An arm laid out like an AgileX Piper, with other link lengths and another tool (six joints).
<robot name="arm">
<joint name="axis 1" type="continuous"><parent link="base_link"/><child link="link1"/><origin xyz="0 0 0.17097"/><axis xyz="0 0 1"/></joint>
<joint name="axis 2" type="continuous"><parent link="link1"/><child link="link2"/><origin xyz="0 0 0" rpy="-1.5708 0 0"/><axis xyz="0 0 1"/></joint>
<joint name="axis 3" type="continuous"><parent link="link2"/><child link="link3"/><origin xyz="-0.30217 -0.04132 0"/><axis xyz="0 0 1"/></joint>
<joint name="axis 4" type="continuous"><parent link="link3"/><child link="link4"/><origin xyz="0.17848 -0.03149 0" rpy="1.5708 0 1.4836"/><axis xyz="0 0 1"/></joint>
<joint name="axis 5" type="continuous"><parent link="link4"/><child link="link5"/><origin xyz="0 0 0" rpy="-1.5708 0 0"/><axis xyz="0 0 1"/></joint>
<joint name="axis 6" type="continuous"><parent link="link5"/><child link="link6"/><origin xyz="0 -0.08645 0" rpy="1.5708 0 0"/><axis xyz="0 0 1"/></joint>
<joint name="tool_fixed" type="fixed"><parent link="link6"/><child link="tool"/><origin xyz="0.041 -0.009 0.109" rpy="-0.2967 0 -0.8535"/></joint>
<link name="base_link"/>
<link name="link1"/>
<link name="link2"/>
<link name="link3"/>
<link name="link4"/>
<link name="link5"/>
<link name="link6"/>
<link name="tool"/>
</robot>
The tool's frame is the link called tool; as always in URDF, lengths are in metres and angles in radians. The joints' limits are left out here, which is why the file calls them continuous.
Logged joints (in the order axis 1, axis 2, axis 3, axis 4, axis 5, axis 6), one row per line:
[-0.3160 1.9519 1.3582 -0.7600 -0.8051 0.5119]
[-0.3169 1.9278 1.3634 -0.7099 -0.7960 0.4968]
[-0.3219 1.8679 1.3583 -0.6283 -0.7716 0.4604]
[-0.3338 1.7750 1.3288 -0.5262 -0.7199 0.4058]
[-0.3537 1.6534 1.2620 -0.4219 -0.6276 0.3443]
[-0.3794 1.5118 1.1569 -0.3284 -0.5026 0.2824]
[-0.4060 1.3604 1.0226 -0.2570 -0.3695 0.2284]
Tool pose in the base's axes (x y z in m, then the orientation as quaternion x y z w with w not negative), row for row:
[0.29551 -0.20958 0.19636 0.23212 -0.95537 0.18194 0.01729]
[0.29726 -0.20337 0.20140 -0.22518 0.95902 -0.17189 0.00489]
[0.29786 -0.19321 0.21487 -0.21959 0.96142 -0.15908 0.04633]
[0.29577 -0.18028 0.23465 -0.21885 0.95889 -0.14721 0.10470]
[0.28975 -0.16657 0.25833 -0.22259 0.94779 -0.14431 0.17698]
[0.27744 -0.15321 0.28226 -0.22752 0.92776 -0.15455 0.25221]
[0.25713 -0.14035 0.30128 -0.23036 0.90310 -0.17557 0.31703]
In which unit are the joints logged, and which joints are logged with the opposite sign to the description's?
The joints are logged in radians. Opposite sign: axis 3, axis 5.
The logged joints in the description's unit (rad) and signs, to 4 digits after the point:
[-0.3160 1.9519 -1.3582 -0.7600 0.8051 0.5119]
[-0.3169 1.9278 -1.3634 -0.7099 0.7960 0.4968]
[-0.3219 1.8679 -1.3583 -0.6283 0.7716 0.4604]
[-0.3338 1.7750 -1.3288 -0.5262 0.7199 0.4058]
[-0.3537 1.6534 -1.2620 -0.4219 0.6276 0.3443]
[-0.3794 1.5118 -1.1569 -0.3284 0.5026 0.2824]
[-0.4060 1.3604 -1.0226 -0.2570 0.3695 0.2284]

